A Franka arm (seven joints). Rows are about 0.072 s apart.
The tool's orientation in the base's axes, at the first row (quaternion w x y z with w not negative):
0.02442 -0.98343 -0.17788 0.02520
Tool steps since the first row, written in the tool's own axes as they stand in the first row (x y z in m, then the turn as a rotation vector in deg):
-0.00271 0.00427 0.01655 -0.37 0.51 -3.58
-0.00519 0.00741 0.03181 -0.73 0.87 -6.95
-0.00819 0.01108 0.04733 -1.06 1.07 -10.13
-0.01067 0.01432 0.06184 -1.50 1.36 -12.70
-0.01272 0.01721 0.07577 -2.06 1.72 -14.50
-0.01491 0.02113 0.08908 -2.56 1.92 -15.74
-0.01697 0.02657 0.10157 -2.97 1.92 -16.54
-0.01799 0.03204 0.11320 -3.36 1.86 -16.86
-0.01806 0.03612 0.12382 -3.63 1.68 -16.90
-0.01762 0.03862 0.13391 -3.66 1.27 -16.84
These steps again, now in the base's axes. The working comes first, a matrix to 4 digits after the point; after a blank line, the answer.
The tool's axes in the first row as the columns of a matrix, in the base's axes (used below as rounded here):
0.9354 0.3486 -0.0583
0.3511 -0.9355 0.0391
-0.0409 -0.0570 -0.9975

-0.00201 -0.00430 -0.01664 0.04 -0.75 3.56
-0.00413 -0.00751 -0.03194 0.03 -1.34 6.91
-0.00656 -0.01139 -0.04751 -0.03 -1.77 10.09
-0.00859 -0.01472 -0.06207 -0.19 -2.30 12.65
-0.01032 -0.01760 -0.07604 -0.48 -2.90 14.45
-0.01177 -0.02152 -0.08945 -0.81 -3.31 15.70
-0.01253 -0.02684 -0.10214 -1.14 -3.49 16.51
-0.01226 -0.03186 -0.11401 -1.51 -3.58 16.85
-0.01152 -0.03529 -0.12483 -1.82 -3.51 16.91
-0.01083 -0.03708 -0.13506 -2.00 -3.13 16.88

